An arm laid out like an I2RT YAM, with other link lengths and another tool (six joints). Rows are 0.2 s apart.
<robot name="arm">
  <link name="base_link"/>
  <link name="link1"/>
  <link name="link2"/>
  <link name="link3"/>
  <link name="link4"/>
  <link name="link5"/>
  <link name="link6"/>
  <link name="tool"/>
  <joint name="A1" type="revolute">
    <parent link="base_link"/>
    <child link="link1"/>
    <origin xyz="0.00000 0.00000 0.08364" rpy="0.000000 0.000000 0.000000"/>
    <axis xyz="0 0 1"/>
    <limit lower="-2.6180" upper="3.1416"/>
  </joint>
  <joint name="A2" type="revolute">
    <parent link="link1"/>
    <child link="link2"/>
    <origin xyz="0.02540 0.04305 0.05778" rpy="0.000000 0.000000 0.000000"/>
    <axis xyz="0 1 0"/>
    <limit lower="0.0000" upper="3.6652"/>
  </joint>
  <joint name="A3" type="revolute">
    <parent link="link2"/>
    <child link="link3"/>
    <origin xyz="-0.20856 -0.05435 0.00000" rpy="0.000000 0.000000 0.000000"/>
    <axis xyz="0 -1 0"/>
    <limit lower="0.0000" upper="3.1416"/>
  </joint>
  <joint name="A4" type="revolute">
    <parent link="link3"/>
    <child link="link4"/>
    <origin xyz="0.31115 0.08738 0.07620" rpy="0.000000 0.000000 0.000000"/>
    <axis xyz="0 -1 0"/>
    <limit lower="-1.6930" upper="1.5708"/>
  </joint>
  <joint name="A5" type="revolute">
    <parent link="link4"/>
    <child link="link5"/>
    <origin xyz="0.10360 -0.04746 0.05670" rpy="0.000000 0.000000 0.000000"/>
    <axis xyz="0 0 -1"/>
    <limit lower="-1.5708" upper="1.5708"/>
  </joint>
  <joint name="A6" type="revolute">
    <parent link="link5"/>
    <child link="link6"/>
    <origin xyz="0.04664 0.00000 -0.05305" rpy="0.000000 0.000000 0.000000"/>
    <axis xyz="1 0 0"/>
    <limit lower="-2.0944" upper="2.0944"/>
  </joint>
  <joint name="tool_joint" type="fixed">
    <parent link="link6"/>
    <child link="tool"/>
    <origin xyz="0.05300 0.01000 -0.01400" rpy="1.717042 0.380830 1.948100"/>
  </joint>
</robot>
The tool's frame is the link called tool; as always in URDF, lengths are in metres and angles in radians.
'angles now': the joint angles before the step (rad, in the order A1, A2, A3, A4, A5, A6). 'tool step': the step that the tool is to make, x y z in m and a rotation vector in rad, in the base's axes. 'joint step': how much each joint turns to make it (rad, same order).
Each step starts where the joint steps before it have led.
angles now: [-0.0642 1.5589 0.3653 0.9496 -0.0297 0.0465]
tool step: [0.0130 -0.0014 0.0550 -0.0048 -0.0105 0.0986]
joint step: [-0.0294 -0.2439 0.0307 -0.2669 -0.1234 -0.0344]
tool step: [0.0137 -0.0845 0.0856 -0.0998 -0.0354 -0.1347]
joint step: [-0.1953 -0.1719 0.1574 -0.2934 -0.0393 -0.1036]
